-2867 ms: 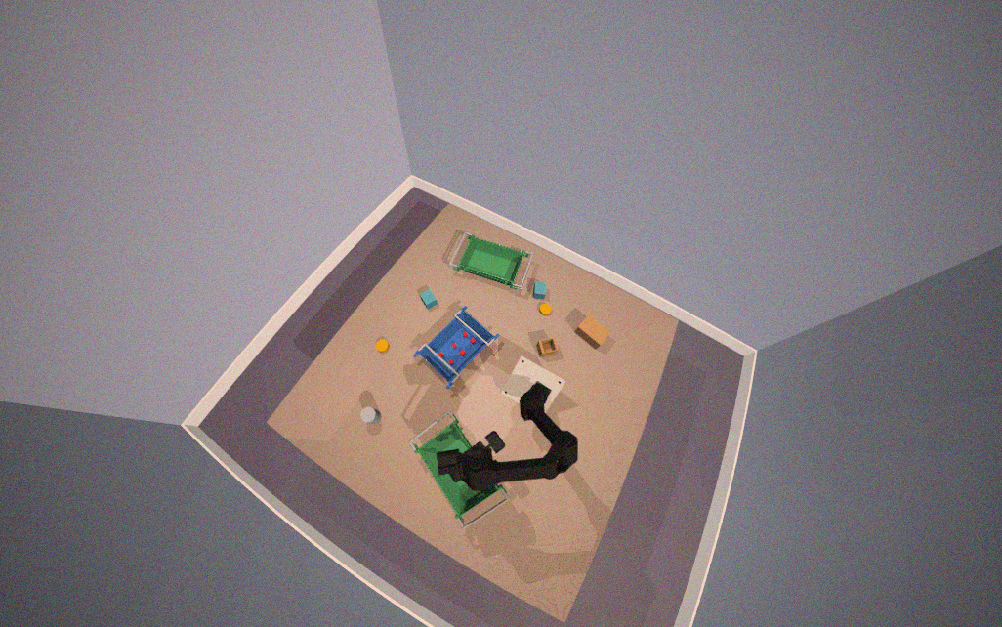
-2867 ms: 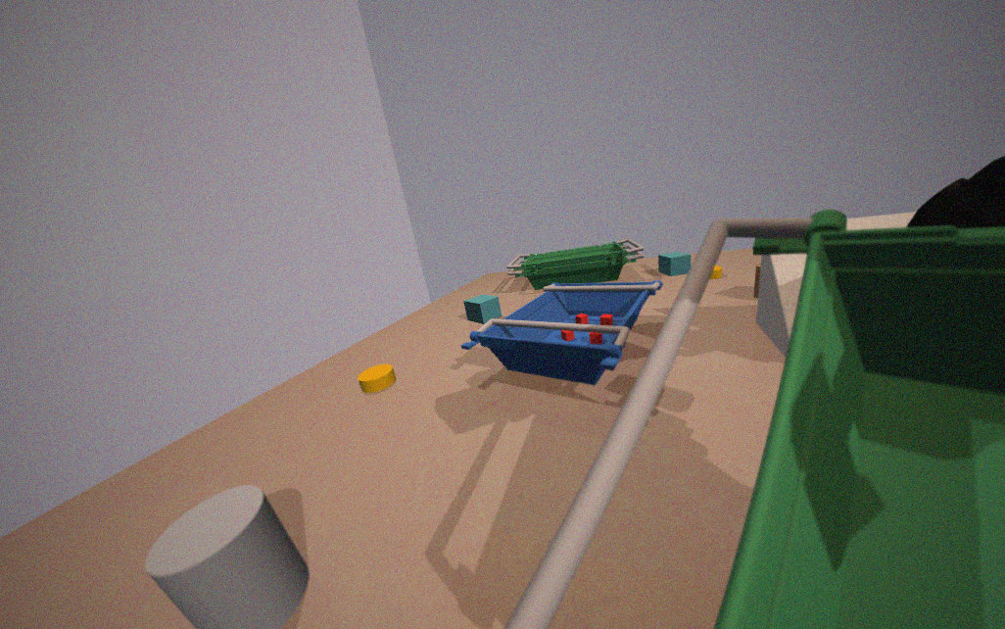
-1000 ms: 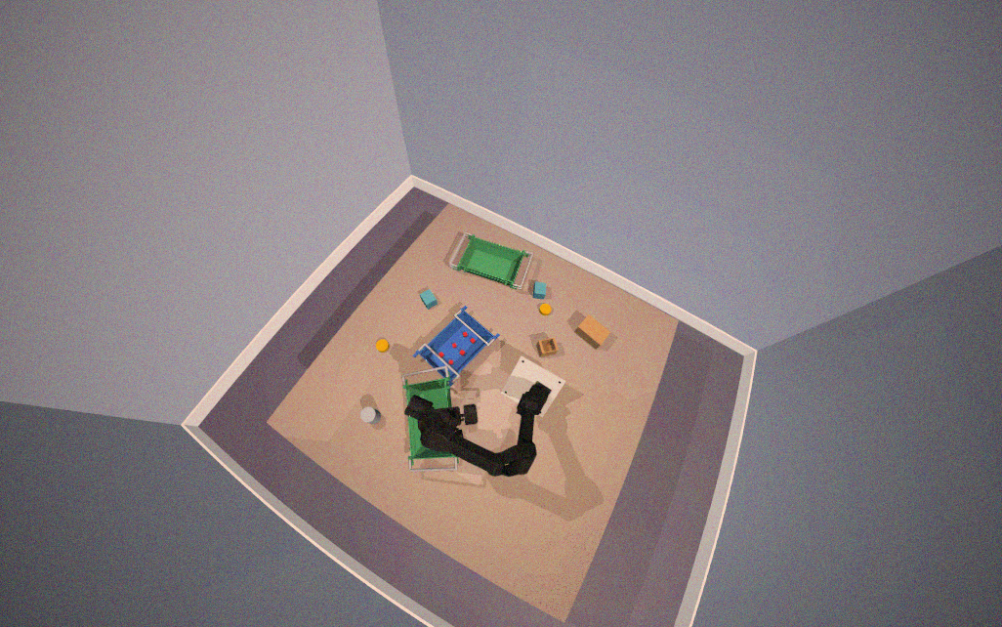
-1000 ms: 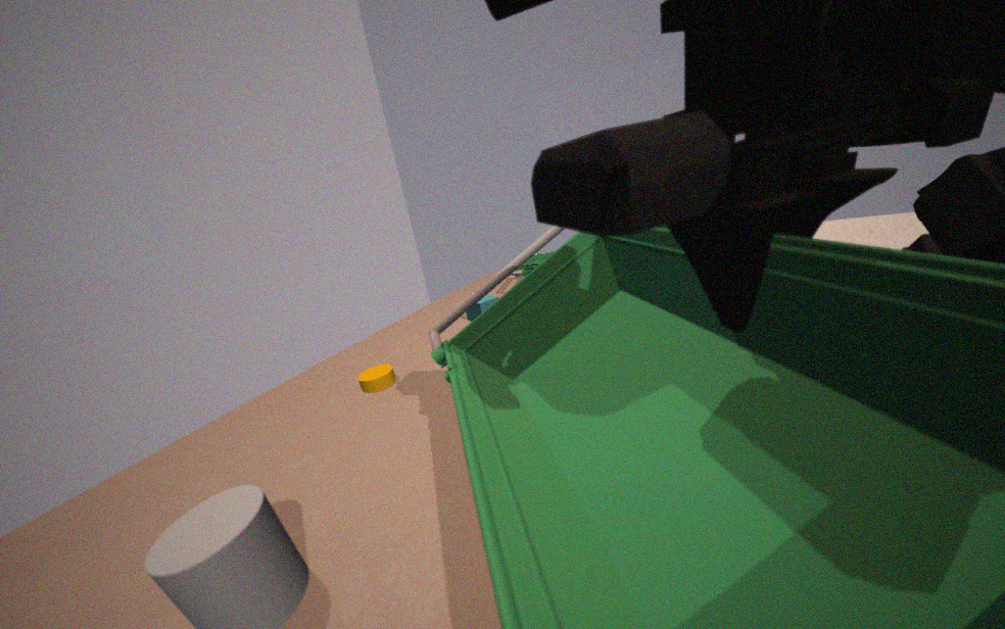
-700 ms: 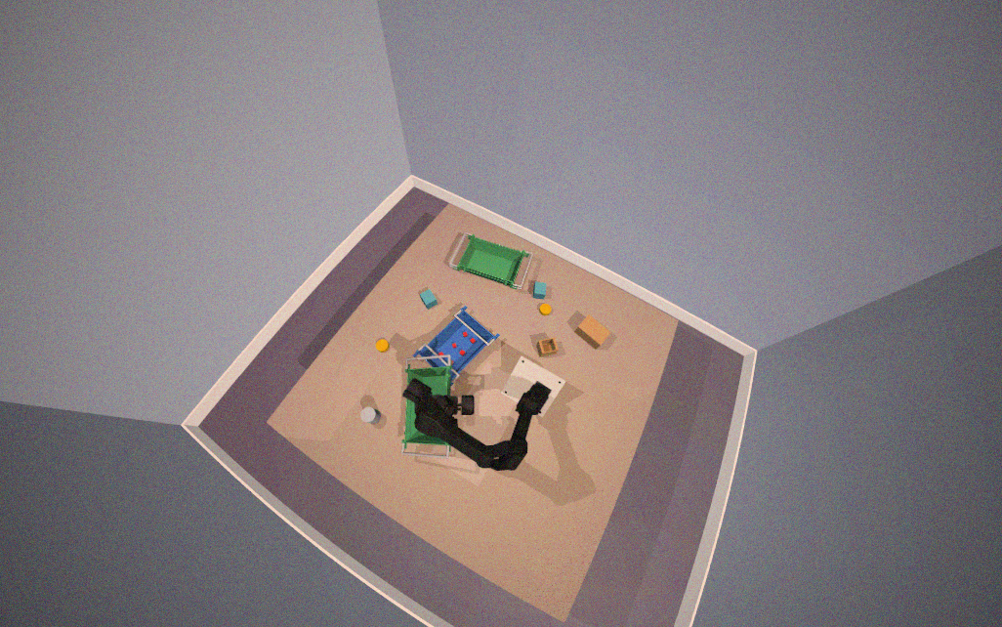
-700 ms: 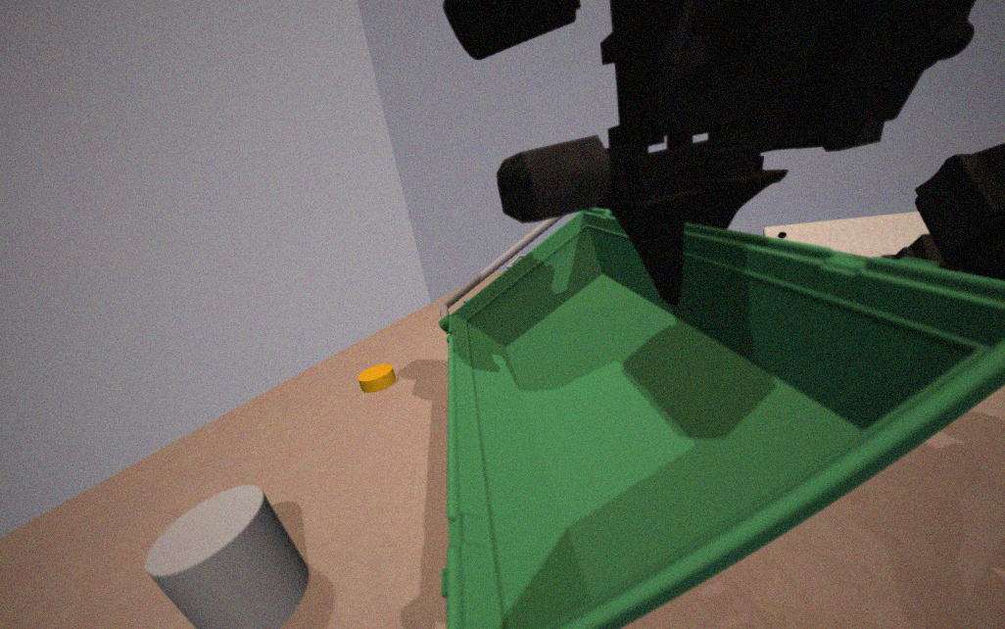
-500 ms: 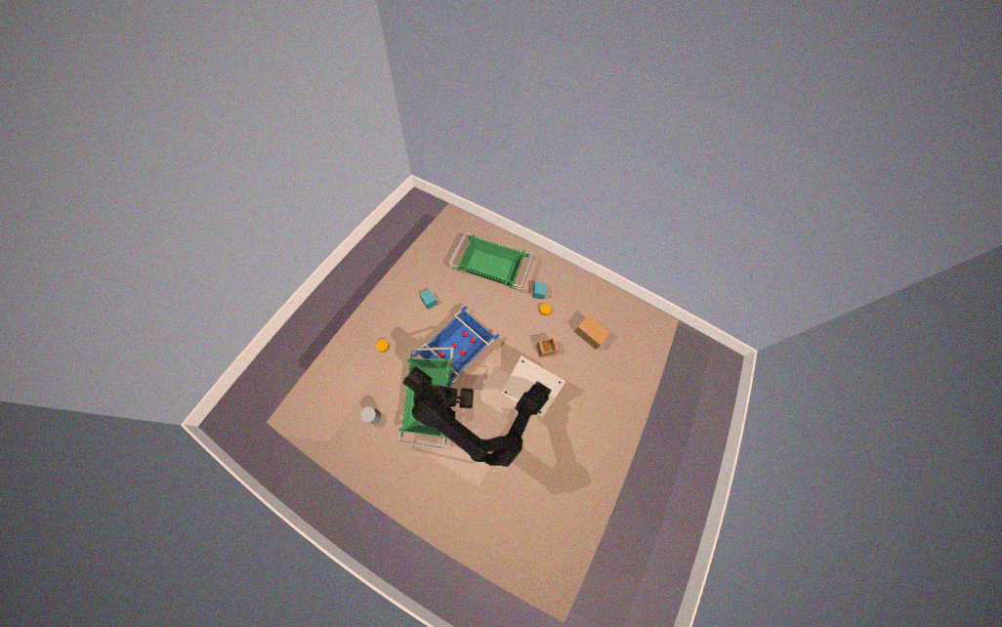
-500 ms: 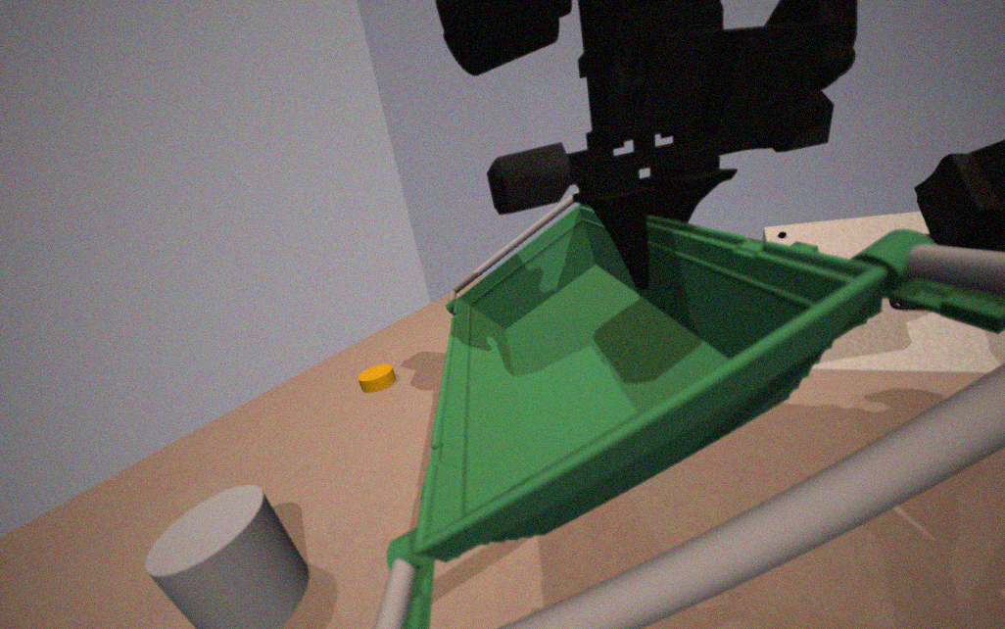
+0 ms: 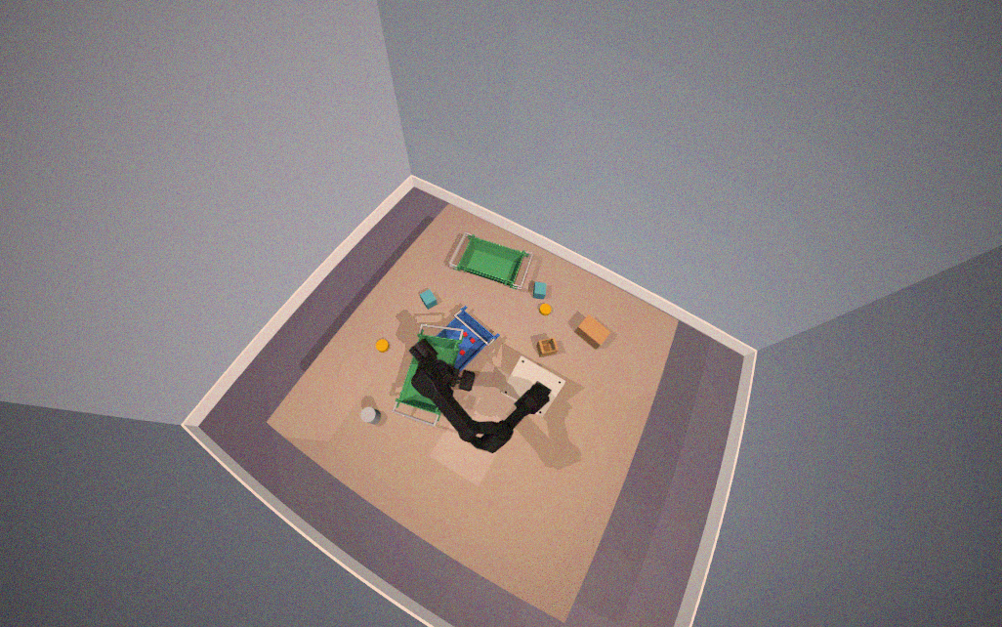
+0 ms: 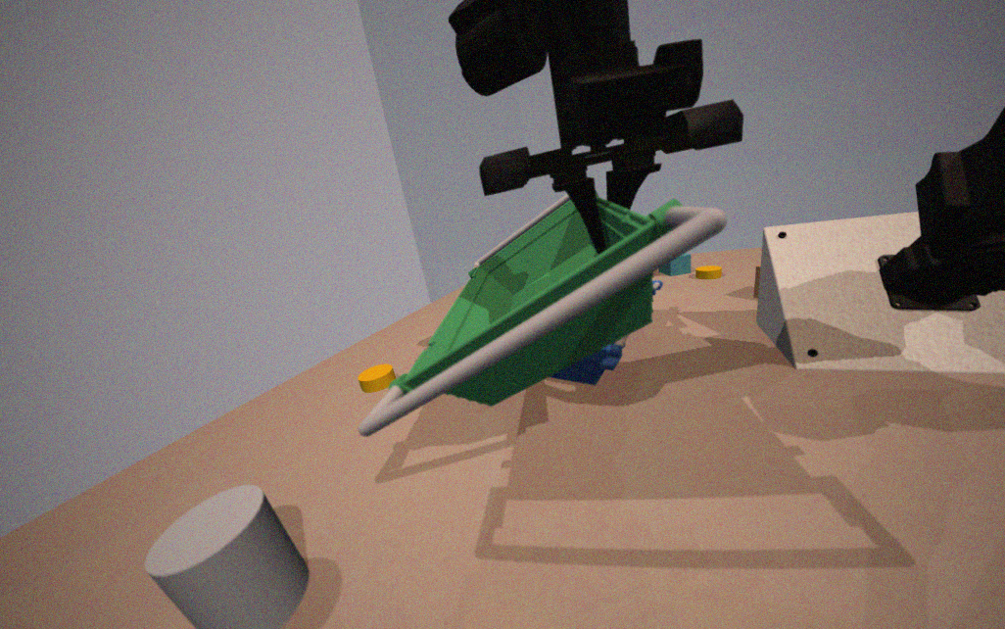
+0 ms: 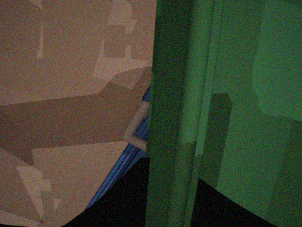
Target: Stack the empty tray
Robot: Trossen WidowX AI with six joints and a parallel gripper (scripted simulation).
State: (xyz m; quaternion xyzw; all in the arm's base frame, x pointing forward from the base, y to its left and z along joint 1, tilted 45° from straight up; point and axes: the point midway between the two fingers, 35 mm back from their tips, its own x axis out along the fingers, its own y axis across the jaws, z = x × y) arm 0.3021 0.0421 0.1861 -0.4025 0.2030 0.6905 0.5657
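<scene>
My gripper tip is 7 cm short of the green tray, 3 cm to the right of it and 1 cm below it. Also, from my gripper tip: grey cylinder (27 cm to the left, 18 cm ahead, 12 cm below); small brown box (34 cm to the right, 23 cm behind, 14 cm below).
</scene>
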